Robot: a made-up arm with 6 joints. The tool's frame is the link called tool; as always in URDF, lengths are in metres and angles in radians. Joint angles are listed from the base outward. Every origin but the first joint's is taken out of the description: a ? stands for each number. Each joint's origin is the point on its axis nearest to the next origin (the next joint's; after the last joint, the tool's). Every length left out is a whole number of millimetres.
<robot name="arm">
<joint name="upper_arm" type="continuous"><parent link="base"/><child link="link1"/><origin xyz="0 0 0.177" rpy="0 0 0"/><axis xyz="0 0 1"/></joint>
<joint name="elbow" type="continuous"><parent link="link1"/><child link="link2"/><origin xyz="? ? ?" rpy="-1.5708 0 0"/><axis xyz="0 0 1"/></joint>
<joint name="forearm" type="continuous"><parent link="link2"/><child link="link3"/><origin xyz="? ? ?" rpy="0 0 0"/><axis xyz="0 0 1"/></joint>
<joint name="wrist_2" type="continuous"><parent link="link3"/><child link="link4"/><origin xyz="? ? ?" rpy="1.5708 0 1.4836"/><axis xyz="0 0 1"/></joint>
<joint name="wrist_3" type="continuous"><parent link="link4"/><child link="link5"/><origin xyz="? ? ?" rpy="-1.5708 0 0"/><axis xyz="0 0 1"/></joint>
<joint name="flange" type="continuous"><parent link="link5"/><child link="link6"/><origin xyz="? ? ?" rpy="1.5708 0 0"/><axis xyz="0 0 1"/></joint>
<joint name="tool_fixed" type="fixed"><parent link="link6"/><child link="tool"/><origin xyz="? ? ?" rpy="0 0 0"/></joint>
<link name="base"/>
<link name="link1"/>
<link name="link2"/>
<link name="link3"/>
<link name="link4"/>
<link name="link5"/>
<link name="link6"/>
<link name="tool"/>
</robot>
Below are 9 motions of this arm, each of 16 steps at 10 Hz.
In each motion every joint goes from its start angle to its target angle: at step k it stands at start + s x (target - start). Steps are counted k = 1, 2, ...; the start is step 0. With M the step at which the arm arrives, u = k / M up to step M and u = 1 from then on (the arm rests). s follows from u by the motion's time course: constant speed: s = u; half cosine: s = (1 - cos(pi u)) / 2; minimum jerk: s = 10 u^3 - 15 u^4 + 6 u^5.
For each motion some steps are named. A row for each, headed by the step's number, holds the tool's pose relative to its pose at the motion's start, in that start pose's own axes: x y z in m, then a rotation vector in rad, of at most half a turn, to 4 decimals.
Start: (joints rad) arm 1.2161 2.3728 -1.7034 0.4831 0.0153 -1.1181
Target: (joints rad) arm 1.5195 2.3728 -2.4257 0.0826 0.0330 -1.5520
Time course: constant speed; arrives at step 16
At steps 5, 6, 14, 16:
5: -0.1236 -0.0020 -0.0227 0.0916 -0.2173 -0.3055
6: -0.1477 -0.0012 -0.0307 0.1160 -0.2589 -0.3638
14: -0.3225 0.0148 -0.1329 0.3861 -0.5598 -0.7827
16: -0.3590 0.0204 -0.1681 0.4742 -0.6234 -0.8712

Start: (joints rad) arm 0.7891 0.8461 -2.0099 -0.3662 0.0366 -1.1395
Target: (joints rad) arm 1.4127 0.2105 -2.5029 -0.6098 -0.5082 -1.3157
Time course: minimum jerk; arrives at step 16
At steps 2, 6, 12, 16:
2: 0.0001 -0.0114 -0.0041 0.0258 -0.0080 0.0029
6: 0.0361 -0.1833 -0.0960 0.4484 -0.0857 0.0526
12: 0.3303 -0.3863 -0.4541 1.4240 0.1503 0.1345
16: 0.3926 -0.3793 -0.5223 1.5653 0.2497 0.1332

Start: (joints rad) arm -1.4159 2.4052 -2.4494 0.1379 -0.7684 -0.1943
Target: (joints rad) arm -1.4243 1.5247 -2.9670 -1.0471 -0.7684 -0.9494
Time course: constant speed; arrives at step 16
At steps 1, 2, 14, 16:
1: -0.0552 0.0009 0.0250 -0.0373 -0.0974 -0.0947
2: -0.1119 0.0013 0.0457 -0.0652 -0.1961 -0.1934
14: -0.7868 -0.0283 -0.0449 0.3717 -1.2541 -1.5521
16: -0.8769 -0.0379 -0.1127 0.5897 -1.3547 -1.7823

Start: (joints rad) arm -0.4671 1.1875 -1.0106 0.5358 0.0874 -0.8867
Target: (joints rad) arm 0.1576 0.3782 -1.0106 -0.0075 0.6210 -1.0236
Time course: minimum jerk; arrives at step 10
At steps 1, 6, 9, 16:
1: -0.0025 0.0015 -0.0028 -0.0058 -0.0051 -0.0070
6: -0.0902 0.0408 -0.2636 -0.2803 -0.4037 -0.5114
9: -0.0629 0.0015 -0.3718 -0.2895 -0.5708 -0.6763
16: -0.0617 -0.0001 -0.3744 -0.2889 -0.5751 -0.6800

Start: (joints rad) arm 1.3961 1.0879 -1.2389 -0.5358 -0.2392 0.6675
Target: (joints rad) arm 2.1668 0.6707 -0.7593 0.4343 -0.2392 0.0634
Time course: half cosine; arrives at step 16
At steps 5, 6, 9, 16:
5: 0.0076 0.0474 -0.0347 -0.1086 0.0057 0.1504
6: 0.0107 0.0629 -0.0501 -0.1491 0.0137 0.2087
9: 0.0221 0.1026 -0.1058 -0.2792 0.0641 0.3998
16: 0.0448 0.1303 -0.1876 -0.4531 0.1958 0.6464

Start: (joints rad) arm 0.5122 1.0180 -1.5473 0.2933 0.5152 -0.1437
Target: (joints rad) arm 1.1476 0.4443 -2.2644 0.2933 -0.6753 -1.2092
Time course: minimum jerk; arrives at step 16
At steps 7, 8, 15, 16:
7: -0.1563 0.0319 -0.2488 -0.0249 -0.9463 -0.2796
8: -0.1788 0.0107 -0.3408 0.0578 -1.2229 -0.2818
15: -0.1026 -0.2395 -0.6861 0.8728 -2.0060 0.2477
16: -0.1016 -0.2410 -0.6872 0.8776 -2.0070 0.2520

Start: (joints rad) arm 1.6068 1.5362 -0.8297 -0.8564 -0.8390 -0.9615
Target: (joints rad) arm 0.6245 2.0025 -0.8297 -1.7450 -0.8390 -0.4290
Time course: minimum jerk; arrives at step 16
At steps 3, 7, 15, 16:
3: 0.0181 0.0125 -0.0073 -0.0397 0.0206 0.0105
7: 0.1284 0.0993 -0.0889 -0.3009 0.1662 0.1432
15: 0.2095 0.2478 -0.3340 -0.6496 0.4158 0.6113
16: 0.2094 0.2483 -0.3350 -0.6505 0.4165 0.6134

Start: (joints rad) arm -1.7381 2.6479 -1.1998 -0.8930 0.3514 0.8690
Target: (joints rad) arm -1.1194 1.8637 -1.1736 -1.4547 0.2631 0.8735
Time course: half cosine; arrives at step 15
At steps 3, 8, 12, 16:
3: -0.0223 0.0181 -0.0427 0.0053 -0.1051 -0.0873
8: -0.0611 0.1210 -0.2695 0.0176 -0.6090 -0.4910
12: -0.0118 0.1896 -0.4500 0.0134 -1.0041 -0.7692
16: 0.0120 0.2024 -0.4967 0.0104 -1.1128 -0.8367

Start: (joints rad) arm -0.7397 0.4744 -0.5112 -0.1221 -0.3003 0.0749
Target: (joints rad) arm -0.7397 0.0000 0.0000 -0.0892 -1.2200 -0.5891
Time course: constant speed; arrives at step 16
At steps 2, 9, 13, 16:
2: 0.0051 0.0019 -0.0200 -0.0028 -0.1104 -0.0789
9: 0.0329 0.0078 -0.0911 0.0636 -0.4953 -0.3487
13: 0.0562 0.0108 -0.1314 0.1547 -0.7086 -0.4925
16: 0.0776 0.0129 -0.1608 0.2483 -0.8624 -0.5923

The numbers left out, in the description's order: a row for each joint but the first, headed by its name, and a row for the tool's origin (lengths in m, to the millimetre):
elbow: 0 0 0
forearm: -0.379 -0.052 0
wrist_2: 0.381 -0.067 0
wrist_3: 0 0 0
flange: 0 -0.08 0
tool: 0 0 0

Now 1 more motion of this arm.
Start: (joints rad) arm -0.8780 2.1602 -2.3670 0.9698 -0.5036 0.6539
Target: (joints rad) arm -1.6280 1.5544 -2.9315 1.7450 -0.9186 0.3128
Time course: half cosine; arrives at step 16
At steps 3, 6, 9, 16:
3: -0.0422 0.0646 0.0139 -0.1004 -0.0975 0.0349
6: -0.1422 0.2388 0.0072 -0.3675 -0.3259 0.1269
9: -0.2217 0.4474 -0.0833 -0.7024 -0.5364 0.2482
16: -0.2057 0.6550 -0.3045 -1.1179 -0.6325 0.4103

